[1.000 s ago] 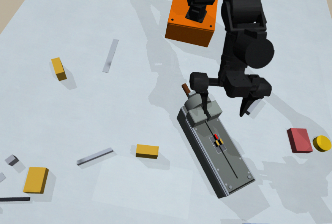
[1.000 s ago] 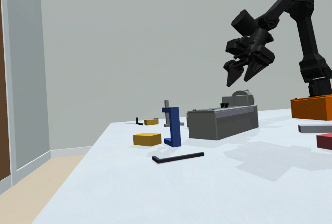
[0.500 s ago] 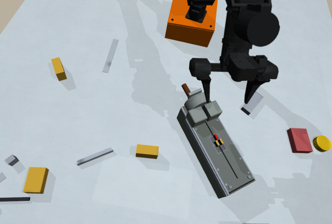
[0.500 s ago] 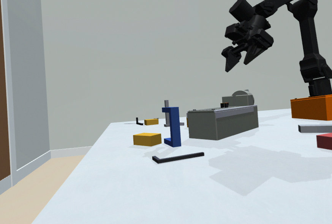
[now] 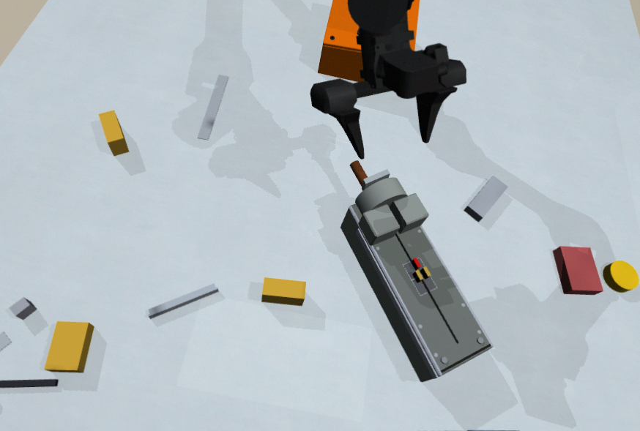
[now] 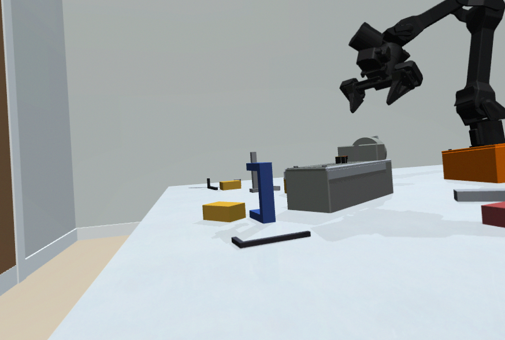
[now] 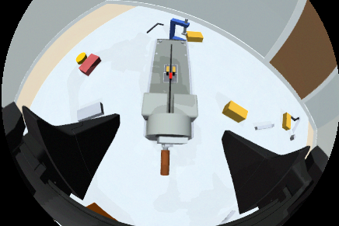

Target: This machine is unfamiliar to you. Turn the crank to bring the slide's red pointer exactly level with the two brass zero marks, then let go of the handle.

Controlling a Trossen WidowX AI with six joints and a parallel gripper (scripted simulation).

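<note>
The brown handle lies 13 cm below my gripper tip, 3 cm to the right of it and 3 cm behind it. The rest, counted from my gripper tip: red pointer 11 cm below, 9 cm to the left, 9 cm ahead; grey block 19 cm to the left, 18 cm below, 12 cm behind; blue clamp 26 cm ahead, 24 cm to the left, 14 cm below.
</note>
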